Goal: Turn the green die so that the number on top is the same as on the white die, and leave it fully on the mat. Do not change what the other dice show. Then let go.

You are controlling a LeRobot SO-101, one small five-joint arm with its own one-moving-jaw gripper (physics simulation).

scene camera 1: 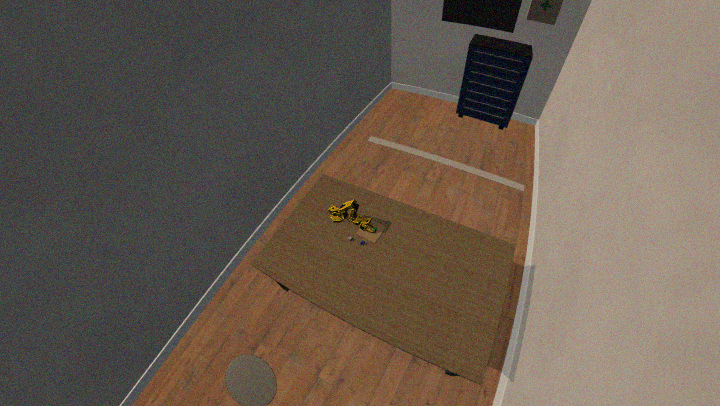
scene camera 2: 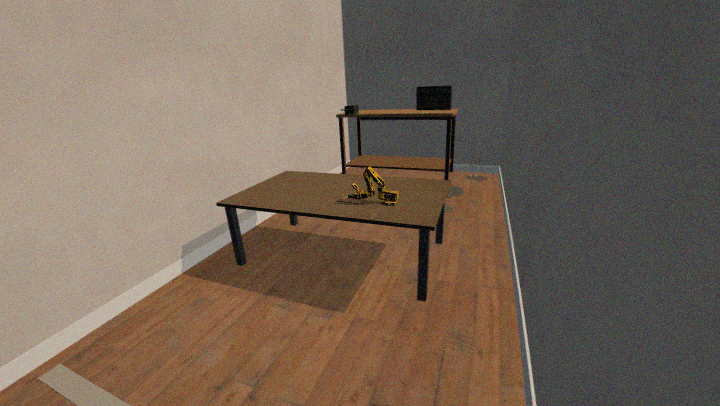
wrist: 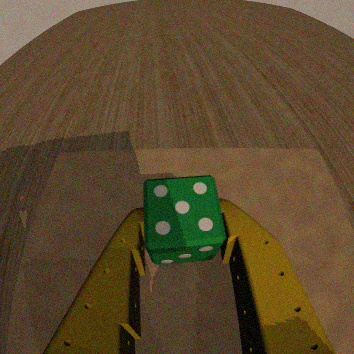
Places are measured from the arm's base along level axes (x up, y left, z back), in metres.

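Pixels of known places: hand, tool point: (scene camera 1: 375, 229) (scene camera 2: 348, 197) (wrist: 148, 221); arm's base, link origin: (scene camera 1: 340, 217) (scene camera 2: 386, 202).
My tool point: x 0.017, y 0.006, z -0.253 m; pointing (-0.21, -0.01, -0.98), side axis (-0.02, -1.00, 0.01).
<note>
Ahead of a thing's pixels: the offset from my tool point to its top centre. Level surfaces: height alone.
The green die @[dx +0.014, dy -0.010, dz +0.003 m] (wrist: 183, 212) (scene camera 1: 374, 229) is pressed between the two jaws of my yellow gripper (wrist: 184, 225) (scene camera 1: 373, 229). In the wrist view its face with five pips is turned to the camera, and a narrow lower face shows a row of pips. Die and jaws are over the tan mat @[dx -0.013, dy -0.013, dz +0.026 m] (wrist: 280, 190) (scene camera 1: 370, 237); I cannot tell if the die touches it. The white die @[dx +0.003, dy -0.126, dz +0.110 m] (scene camera 1: 350, 238) is on the table beside the mat; its top number is too small to read. In scene camera 2 the gripper (scene camera 2: 351, 196) shows low over the table, and the dice cannot be made out there.
A blue die @[dx +0.003, dy -0.120, dz +0.030 m] (scene camera 1: 362, 243) is on the table near the mat's edge, beside the white die. The brown table top @[dx -0.016 m] (scene camera 1: 428, 292) (scene camera 2: 302, 194) extends around the mat. The arm's shadow falls across part of the mat in the wrist view.
</note>
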